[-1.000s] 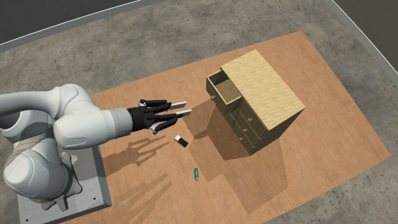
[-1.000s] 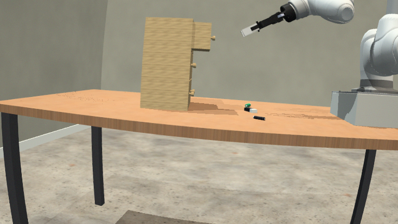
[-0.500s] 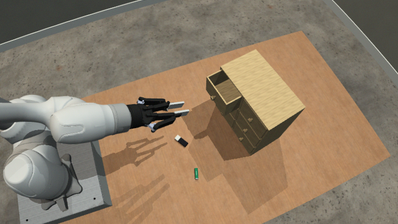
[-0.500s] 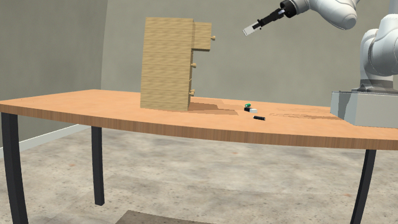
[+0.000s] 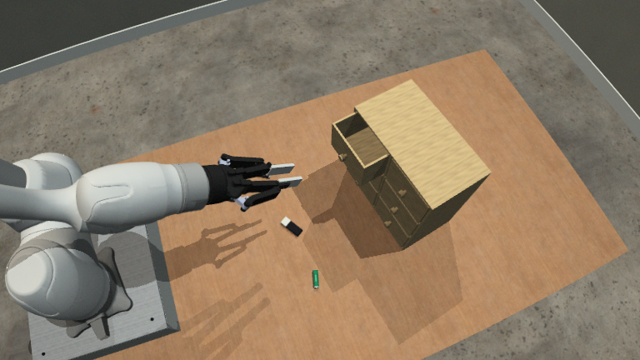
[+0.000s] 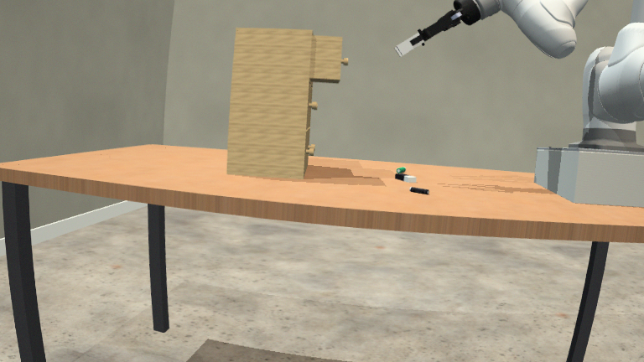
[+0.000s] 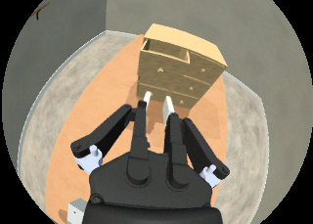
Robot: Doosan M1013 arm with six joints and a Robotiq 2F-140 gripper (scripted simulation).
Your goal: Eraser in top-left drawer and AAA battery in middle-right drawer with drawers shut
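Now: the eraser 32 cm below my hand and 1 cm behind it. Also, from my hand: black cylinder: 33 cm below, 19 cm to the left, 1 cm behind; then green AAA battery: 32 cm below, 18 cm to the right, 3 cm behind.
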